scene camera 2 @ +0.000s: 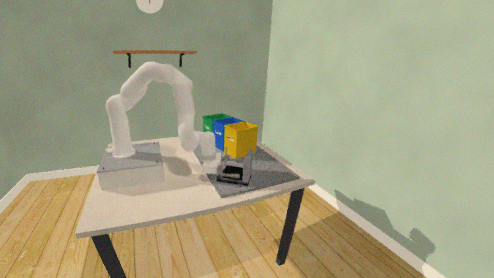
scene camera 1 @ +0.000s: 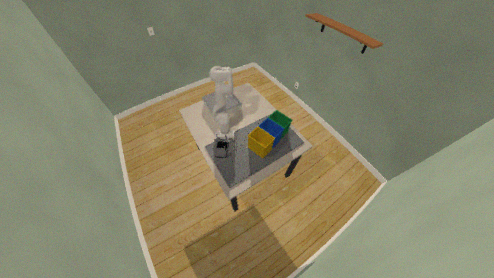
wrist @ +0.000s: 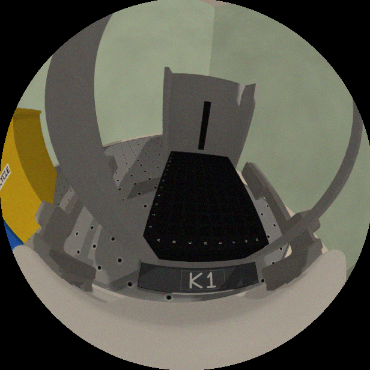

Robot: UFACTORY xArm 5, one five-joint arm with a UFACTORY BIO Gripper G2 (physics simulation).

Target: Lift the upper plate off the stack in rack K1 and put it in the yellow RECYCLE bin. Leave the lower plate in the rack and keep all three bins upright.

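Frame: origin at the arm's base, x ahead, y left, z up, level; metres.
Where they show: hand, tool point: [scene camera 2: 237, 168]; arm's base, link origin: [scene camera 2: 124, 153].
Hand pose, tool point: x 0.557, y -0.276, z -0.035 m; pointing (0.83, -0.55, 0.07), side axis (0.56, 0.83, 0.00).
Observation:
Each offset is from my tool point to the top centre of the thing. Level surfaces: height alone.
Rack K1 @(dx -0.023, dy -0.011, dz +0.099 m) [scene camera 1: 221, 154] [scene camera 2: 248, 169] [wrist: 185, 95] stands on the perforated board, its slotted wall on the side away from the arm. The black upper plate @(dx -0.015, dy -0.017, dz -0.003 m) [scene camera 1: 222, 144] [scene camera 2: 232, 172] [wrist: 205, 205], marked with letters and numbers, lies flat inside the rack. The lower plate cannot be made out beneath it. My gripper [scene camera 1: 224, 135] [scene camera 2: 219, 164] [wrist: 180, 247] is open and empty at the rack's K1-label side, its fingers spread left and right of the plate's near part in the wrist view. The yellow RECYCLE bin @(dx +0.146, dy +0.276, dz +0.130 m) [scene camera 1: 261, 144] [scene camera 2: 241, 141] [wrist: 25, 170] stands upright beside the rack.
The blue bin @(dx +0.111, dy +0.404, dz +0.130 m) [scene camera 1: 272, 131] [scene camera 2: 219, 138] [wrist: 11, 238] and green bin @(dx +0.077, dy +0.532, dz +0.130 m) [scene camera 1: 282, 120] [scene camera 2: 208, 125] stand upright in a row with the yellow one. Tall curved-looking grey uprights flank the plate in the wrist view. The arm's base box [scene camera 2: 132, 175] stands on the table @(dz -0.063 m) [scene camera 2: 150, 214].

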